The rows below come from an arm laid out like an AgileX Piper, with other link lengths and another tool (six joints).
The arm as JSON. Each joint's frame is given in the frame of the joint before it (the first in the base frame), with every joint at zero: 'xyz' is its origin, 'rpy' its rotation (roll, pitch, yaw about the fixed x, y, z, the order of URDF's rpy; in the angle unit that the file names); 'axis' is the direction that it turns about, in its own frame. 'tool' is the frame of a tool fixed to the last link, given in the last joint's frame.
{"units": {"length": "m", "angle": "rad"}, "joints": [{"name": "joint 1", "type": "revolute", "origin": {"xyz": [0.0, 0.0, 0.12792], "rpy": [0.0, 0.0, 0.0]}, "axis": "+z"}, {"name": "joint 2", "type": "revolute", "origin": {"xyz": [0.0, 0.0, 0.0], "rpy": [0.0, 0.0, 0.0]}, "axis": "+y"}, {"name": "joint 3", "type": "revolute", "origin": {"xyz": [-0.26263, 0.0, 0.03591], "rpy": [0.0, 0.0, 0.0]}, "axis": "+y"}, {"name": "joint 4", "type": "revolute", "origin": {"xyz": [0.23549, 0.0, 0.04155], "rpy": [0.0, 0.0, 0.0]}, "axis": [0.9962, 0.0, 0.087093]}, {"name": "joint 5", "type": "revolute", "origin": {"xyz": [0.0, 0.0, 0.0], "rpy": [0.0, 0.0, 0.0]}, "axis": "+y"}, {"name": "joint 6", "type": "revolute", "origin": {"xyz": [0.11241, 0.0, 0.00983], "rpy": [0.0, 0.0, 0.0]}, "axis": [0.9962, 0.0, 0.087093]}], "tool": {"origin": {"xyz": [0.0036, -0.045, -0.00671], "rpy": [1.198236, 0.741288, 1.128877]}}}
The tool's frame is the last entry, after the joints.
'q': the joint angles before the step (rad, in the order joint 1, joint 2, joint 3, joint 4, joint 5, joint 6). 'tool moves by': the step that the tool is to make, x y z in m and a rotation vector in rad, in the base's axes. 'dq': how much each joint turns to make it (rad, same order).
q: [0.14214, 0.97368, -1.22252, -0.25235, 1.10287, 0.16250]
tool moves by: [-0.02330, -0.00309, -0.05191, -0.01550, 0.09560, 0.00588]
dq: [0.00003, -0.11890, 0.25308, -0.00200, -0.03769, 0.00390]
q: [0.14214, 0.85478, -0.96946, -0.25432, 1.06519, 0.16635]
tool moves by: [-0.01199, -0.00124, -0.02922, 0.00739, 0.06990, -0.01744]
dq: [0.00004, -0.04348, 0.11930, 0.00229, -0.00240, 0.02441]
